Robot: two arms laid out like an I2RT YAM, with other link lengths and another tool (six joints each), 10 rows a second.
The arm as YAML. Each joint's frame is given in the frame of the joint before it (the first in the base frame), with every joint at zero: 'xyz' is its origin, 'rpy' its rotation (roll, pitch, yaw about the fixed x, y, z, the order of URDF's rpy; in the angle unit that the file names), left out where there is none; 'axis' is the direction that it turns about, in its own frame. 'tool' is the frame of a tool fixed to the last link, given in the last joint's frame.
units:
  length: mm
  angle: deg
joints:
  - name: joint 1
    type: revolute
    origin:
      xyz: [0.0, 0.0, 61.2]
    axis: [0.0, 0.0, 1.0]
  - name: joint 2
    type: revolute
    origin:
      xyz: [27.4, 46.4, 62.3]
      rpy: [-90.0, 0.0, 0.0]
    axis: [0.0, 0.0, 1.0]
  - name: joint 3
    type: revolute
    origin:
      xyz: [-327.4, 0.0, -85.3]
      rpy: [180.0, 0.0, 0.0]
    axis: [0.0, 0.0, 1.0]
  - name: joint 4
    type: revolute
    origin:
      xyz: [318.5, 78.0, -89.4]
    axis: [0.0, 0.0, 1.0]
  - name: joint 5
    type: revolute
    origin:
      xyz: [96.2, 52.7, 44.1]
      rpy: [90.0, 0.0, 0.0]
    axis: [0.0, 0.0, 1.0]
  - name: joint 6
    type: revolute
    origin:
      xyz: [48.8, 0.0, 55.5]
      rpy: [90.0, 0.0, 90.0]
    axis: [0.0, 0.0, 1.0]
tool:
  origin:
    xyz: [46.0, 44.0, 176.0]
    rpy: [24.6, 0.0, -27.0]
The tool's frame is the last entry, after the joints.
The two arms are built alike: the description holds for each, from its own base.
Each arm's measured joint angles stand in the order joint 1, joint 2, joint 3, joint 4, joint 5, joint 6.
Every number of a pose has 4 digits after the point. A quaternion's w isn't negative.
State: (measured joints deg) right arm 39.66 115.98 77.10 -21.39 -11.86 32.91; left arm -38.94 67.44 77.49 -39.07 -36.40 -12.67
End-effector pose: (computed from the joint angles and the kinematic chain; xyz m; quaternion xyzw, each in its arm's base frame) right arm 0.4143 0.3931 -0.0307 -0.7822 0.4191 -0.0955 0.4510; left arm 0.4143 -0.2115 0.3769 -0.6107 0.3553 -0.5410 0.4562
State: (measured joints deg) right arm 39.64 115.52 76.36 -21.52 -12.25 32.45; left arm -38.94 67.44 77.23 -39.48 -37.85 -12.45
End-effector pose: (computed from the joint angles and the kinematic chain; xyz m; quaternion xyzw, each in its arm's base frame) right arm 0.4097 0.3904 -0.0316 -0.7850 0.4164 -0.0915 0.4495; left arm 0.4148 -0.2049 0.3736 -0.6100 0.3548 -0.5322 0.4677
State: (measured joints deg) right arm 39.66 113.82 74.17 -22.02 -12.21 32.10; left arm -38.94 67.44 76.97 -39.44 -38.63 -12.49
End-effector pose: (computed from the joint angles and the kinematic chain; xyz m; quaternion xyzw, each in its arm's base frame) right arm 0.3982 0.3804 -0.0318 -0.7894 0.4160 -0.0891 0.4426; left arm 0.4157 -0.2019 0.3720 -0.6101 0.3527 -0.5285 0.4733
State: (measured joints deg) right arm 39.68 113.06 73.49 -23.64 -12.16 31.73; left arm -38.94 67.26 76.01 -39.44 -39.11 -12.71
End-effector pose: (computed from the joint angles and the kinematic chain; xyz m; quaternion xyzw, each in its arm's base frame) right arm 0.3891 0.3724 -0.0321 -0.7955 0.4167 -0.0850 0.4317; left arm 0.4149 -0.1992 0.3647 -0.6117 0.3541 -0.5226 0.4768
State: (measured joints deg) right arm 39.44 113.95 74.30 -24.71 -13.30 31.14; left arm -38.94 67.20 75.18 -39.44 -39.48 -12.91
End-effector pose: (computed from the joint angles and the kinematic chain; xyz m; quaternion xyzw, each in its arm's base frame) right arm 0.3868 0.3725 -0.0357 -0.7994 0.4160 -0.0734 0.4272; left arm 0.4145 -0.1972 0.3577 -0.6132 0.3559 -0.5171 0.4796
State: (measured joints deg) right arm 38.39 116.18 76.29 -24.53 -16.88 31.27; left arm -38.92 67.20 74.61 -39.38 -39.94 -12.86
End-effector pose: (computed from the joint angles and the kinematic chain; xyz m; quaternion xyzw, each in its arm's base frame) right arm 0.3923 0.3821 -0.0400 -0.7925 0.4227 -0.0480 0.4369; left arm 0.4147 -0.1950 0.3529 -0.6132 0.3573 -0.5124 0.4835
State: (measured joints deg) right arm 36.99 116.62 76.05 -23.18 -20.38 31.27; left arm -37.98 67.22 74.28 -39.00 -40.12 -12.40
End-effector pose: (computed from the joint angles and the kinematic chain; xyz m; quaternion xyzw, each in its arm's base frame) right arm 0.3956 0.3847 -0.0406 -0.7822 0.4282 -0.0271 0.4517; left arm 0.4186 -0.1876 0.3511 -0.6138 0.3544 -0.5073 0.4902
